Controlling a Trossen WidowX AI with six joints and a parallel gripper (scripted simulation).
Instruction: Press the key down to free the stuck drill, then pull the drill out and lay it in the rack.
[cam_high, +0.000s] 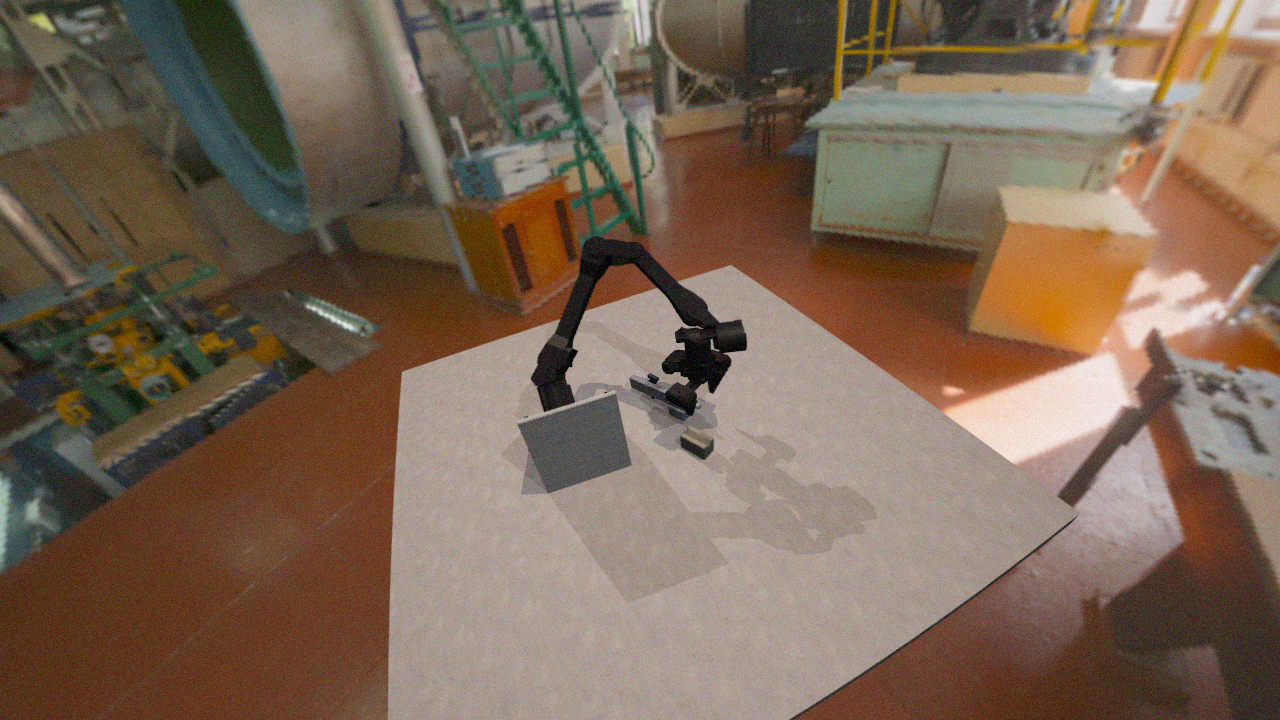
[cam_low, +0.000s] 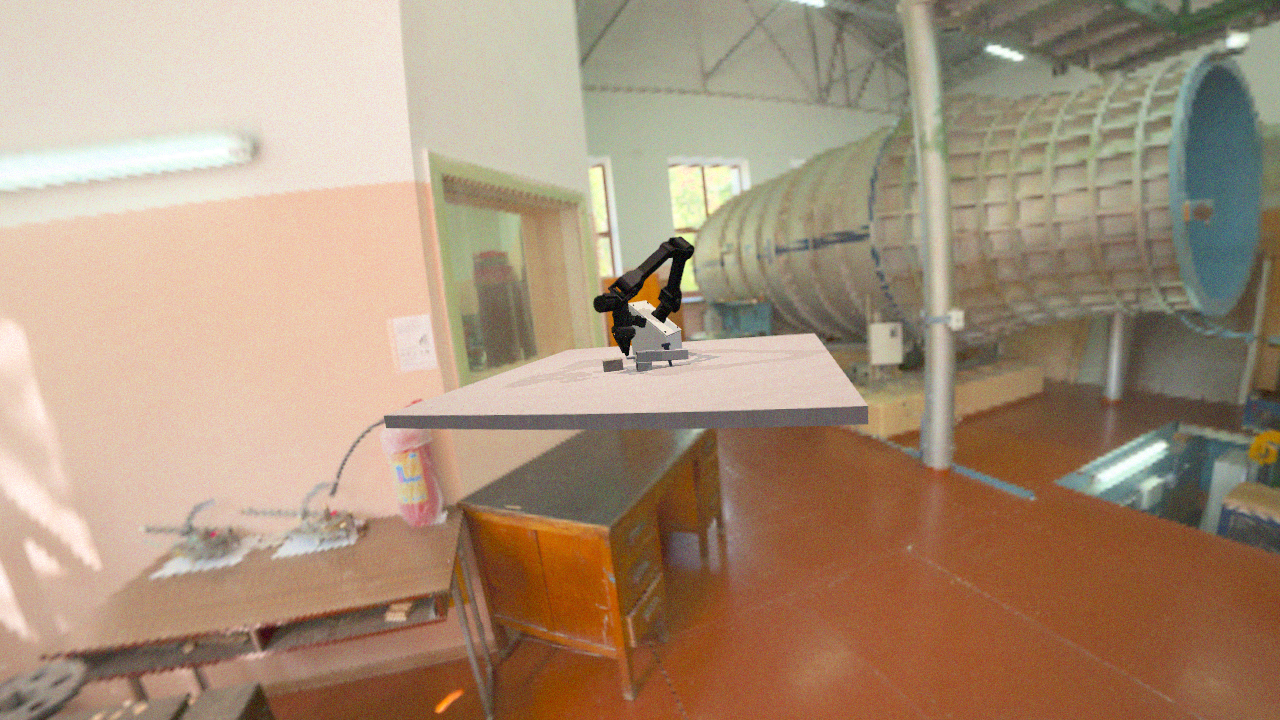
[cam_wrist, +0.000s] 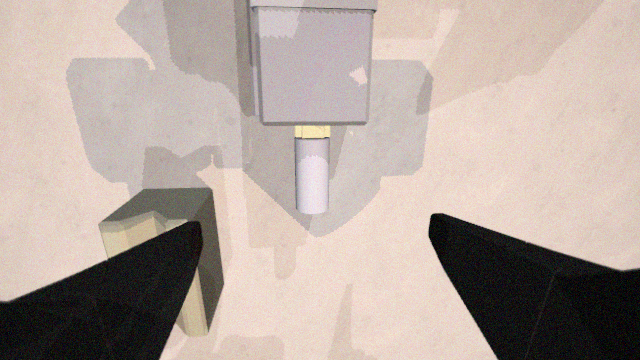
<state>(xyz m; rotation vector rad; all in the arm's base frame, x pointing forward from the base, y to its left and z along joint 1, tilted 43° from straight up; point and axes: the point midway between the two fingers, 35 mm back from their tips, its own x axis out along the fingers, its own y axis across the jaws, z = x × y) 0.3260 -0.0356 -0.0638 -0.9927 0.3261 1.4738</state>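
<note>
The drill is 6 cm to the left of my gripper tip, 3 cm behind it and 2 cm below it. Also, from my gripper tip: rack 7 cm to the right, 6 cm behind, 4 cm below; dark key 14 cm to the left, 6 cm behind, 1 cm below; grey housing 11 cm to the left, 5 cm behind, 3 cm below.
</note>
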